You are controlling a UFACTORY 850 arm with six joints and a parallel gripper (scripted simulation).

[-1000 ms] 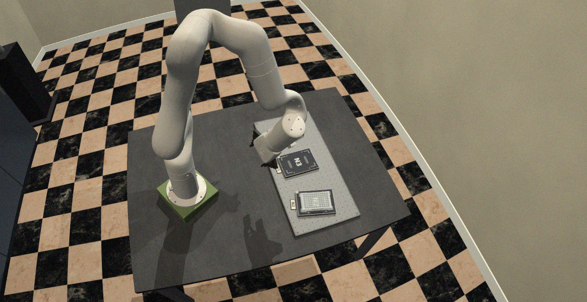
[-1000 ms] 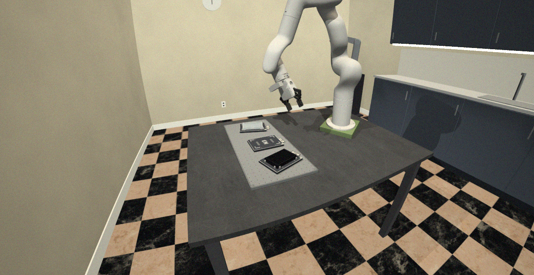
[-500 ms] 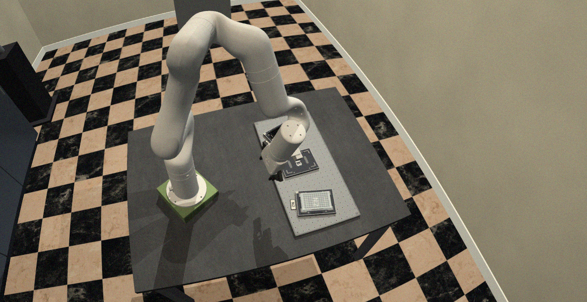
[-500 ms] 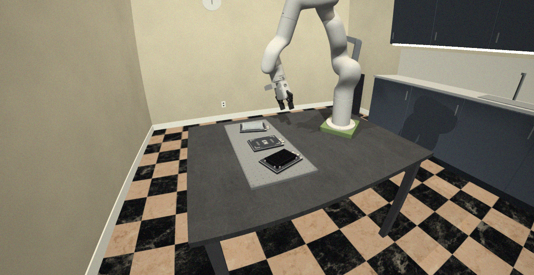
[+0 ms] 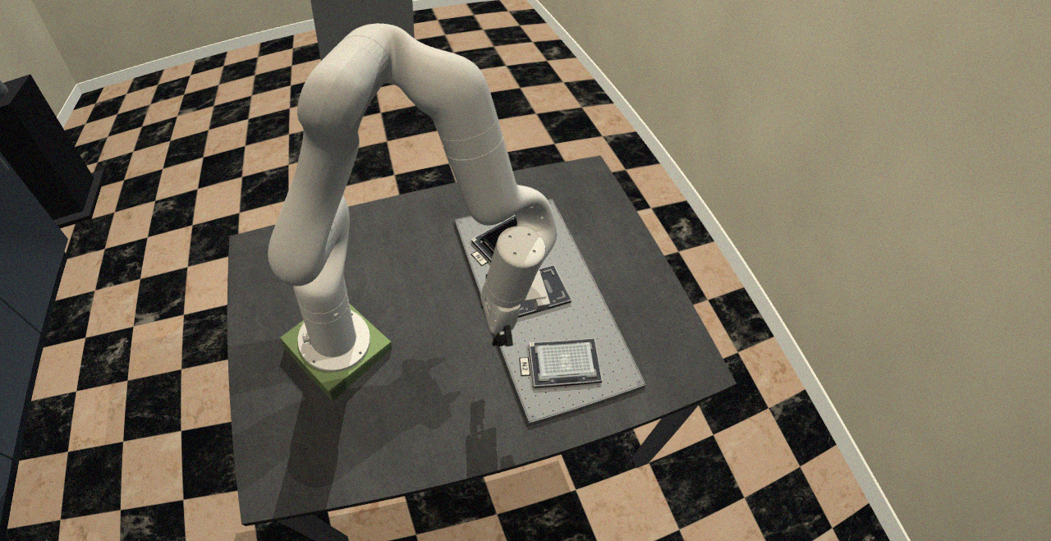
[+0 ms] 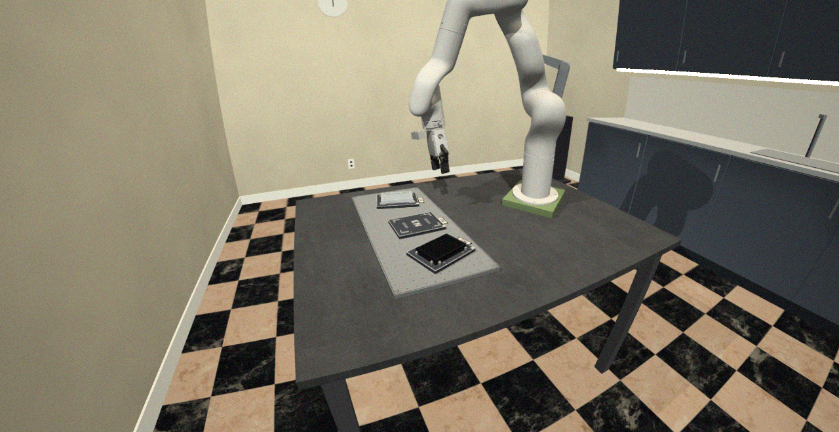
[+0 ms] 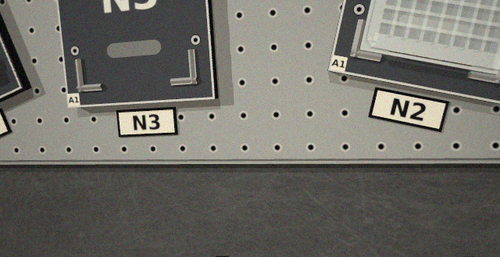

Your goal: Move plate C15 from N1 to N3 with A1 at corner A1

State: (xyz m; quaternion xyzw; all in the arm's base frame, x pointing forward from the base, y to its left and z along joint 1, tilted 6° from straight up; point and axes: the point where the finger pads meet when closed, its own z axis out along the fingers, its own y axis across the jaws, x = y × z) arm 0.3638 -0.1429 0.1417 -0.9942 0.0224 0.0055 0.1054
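My gripper is now 32 cm to the right of the black plate C15, 15 cm short of it and 12 cm above it. Round my hand: dark nest base: 16 cm ahead, 14 cm to the left, 14 cm below; white plate C51: 15 cm ahead, 13 cm below, 8 cm to the right.
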